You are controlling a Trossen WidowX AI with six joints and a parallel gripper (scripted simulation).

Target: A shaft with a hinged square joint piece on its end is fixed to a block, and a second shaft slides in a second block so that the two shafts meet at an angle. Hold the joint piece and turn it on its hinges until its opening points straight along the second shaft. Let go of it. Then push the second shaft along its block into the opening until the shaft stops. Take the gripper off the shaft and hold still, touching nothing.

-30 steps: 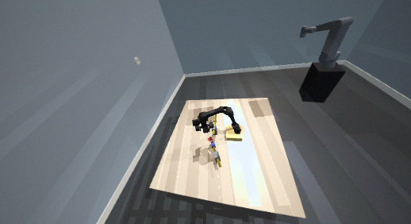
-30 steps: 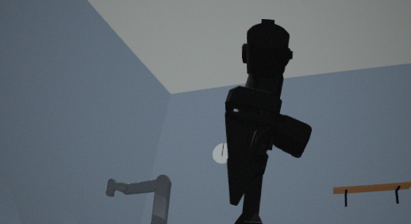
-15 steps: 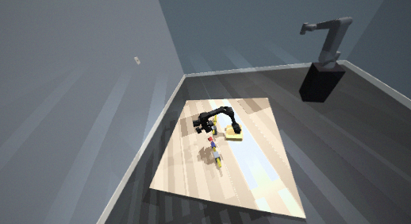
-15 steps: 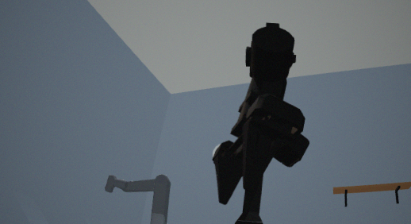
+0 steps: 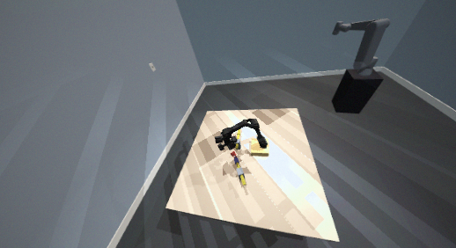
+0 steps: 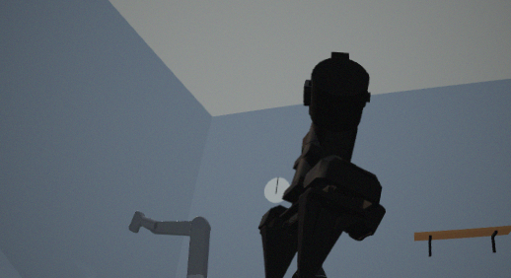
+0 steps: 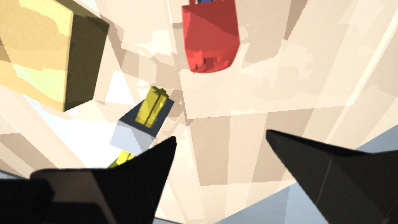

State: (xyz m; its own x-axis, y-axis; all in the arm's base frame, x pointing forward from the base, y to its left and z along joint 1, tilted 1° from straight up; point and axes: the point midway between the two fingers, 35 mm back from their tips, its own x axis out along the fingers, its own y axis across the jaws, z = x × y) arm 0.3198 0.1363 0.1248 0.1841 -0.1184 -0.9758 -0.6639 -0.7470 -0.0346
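Right now the red joint piece is 70 mm behind my gripper tip, 50 mm to the left of it and 40 mm below it.
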